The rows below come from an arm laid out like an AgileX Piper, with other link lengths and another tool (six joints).
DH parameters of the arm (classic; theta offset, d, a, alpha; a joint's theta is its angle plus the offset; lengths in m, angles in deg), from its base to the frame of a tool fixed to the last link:
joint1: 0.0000 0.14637 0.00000 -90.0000
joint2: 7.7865 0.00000 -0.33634 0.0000
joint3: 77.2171 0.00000 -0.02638 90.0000
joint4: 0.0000 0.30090 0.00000 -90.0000
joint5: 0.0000 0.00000 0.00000 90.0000
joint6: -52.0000 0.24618 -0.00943 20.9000
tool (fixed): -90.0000 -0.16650 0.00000 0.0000
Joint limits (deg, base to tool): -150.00..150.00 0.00..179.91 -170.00..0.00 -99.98..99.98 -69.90..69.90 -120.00..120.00
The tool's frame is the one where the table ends.
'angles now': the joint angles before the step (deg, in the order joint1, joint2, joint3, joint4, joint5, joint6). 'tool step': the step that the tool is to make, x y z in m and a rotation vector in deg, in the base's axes. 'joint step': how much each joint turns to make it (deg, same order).
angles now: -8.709 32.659 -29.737 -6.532 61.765 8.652
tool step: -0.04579 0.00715 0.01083 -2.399 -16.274 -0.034
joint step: 0.008 -16.445 0.001 0.052 0.001 0.065
